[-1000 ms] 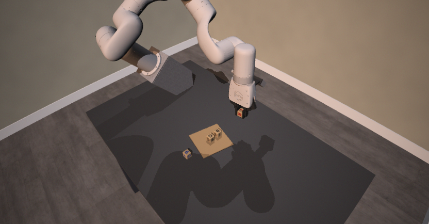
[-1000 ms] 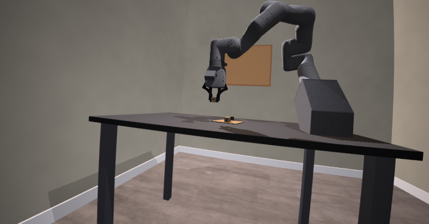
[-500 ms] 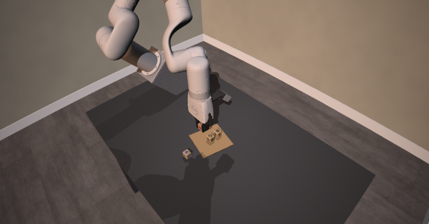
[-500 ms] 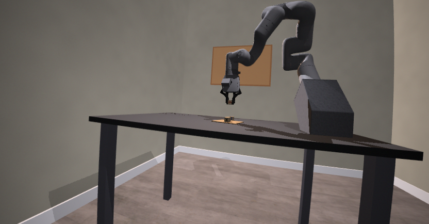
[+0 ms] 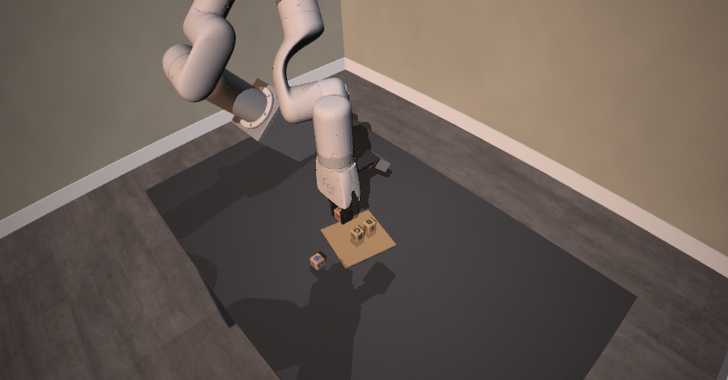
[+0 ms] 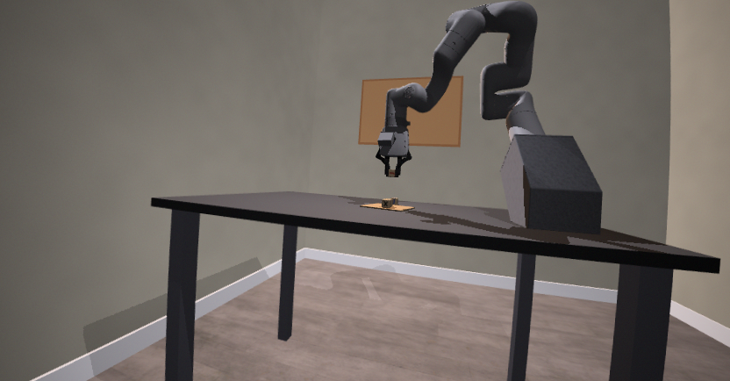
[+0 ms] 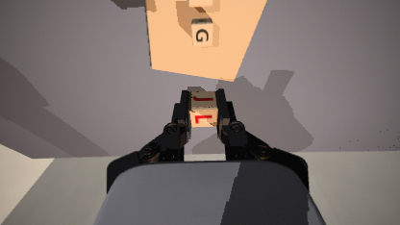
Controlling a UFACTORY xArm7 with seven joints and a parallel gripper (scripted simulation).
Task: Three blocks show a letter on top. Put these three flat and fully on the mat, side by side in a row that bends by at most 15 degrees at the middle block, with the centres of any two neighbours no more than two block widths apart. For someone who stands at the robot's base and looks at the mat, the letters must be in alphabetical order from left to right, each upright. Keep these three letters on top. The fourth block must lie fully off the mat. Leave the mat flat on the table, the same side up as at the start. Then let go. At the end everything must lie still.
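The tan mat lies 40 mm to the left of my hand and 120 mm below it.
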